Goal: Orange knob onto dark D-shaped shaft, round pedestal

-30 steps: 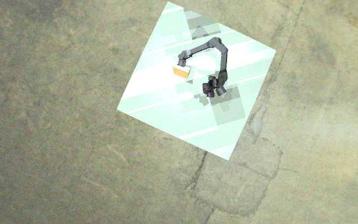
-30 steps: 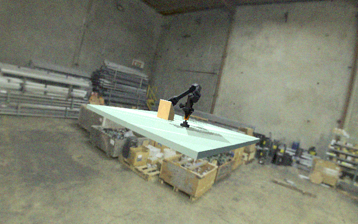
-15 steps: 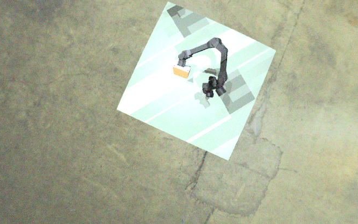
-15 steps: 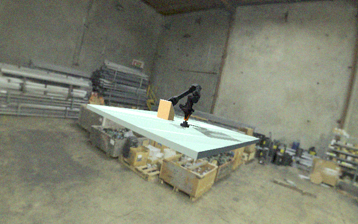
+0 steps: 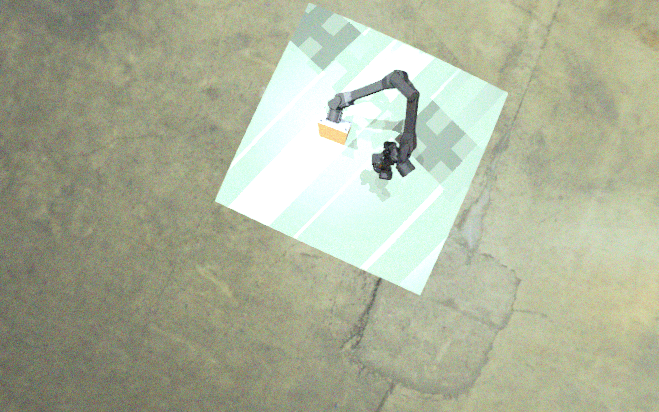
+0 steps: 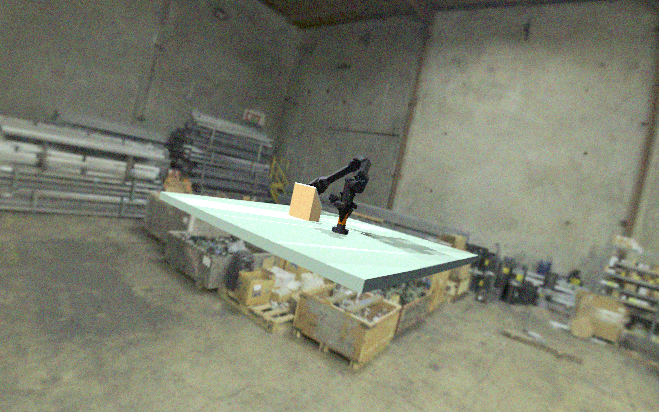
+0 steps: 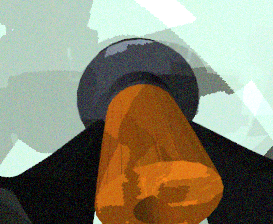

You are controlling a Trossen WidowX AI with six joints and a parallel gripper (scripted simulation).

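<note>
My gripper tip is now 20 mm below the orange knob. Round my gripper tip: round pedestal: 20 mm below.
</note>
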